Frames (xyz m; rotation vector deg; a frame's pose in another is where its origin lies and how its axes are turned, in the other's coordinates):
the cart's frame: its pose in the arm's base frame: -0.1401 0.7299 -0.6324 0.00 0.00 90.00
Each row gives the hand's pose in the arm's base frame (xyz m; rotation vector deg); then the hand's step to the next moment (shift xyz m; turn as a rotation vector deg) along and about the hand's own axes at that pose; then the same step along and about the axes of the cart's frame.
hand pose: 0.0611 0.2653 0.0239 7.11 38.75 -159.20
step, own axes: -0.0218 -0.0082 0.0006 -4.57 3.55 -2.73
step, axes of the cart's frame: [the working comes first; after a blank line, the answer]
step, axes of the arm's base frame: 0.0185 0.0121 0.0073 5.44 -0.63 -3.30

0.0121 -0.0185 0.0073 -0.63 -5.44 -3.30
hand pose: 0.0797 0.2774 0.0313 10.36 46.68 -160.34
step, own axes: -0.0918 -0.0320 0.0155 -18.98 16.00 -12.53
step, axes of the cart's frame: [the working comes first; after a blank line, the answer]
step, axes of the arm's base frame: 0.0802 0.0341 0.0459 22.99 -3.02 -15.35

0.0341 -0.0802 0.0459 -3.02 -22.99 -15.35
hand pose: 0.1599 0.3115 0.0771 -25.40 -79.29 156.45
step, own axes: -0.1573 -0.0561 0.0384 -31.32 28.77 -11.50
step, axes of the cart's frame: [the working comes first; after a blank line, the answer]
step, axes of the arm's base frame: 0.1353 -0.0233 0.1025 35.61 -13.58 -22.10

-0.0233 -0.1353 0.1025 -13.58 -35.61 -22.10
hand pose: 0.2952 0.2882 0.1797 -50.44 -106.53 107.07
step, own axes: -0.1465 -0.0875 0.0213 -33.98 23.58 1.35
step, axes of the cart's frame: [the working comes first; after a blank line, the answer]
step, axes of the arm's base frame: 0.0797 -0.1051 0.1103 28.35 -24.68 -17.31

-0.1051 -0.0797 0.1103 -24.68 -28.35 -17.31
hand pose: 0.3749 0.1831 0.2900 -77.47 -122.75 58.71
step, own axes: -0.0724 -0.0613 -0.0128 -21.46 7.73 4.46
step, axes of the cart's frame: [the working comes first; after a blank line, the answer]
step, axes of the arm's base frame: 0.0045 -0.0759 0.0581 11.24 -18.78 -7.82

-0.0759 -0.0045 0.0581 -18.78 -11.24 -7.82
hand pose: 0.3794 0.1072 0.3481 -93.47 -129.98 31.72
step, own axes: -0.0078 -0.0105 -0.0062 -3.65 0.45 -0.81
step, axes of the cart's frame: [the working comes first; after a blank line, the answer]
step, axes of the arm's base frame: -0.0035 -0.0095 0.0103 1.89 -3.22 0.46

-0.0095 0.0035 0.0103 -3.22 -1.89 0.46
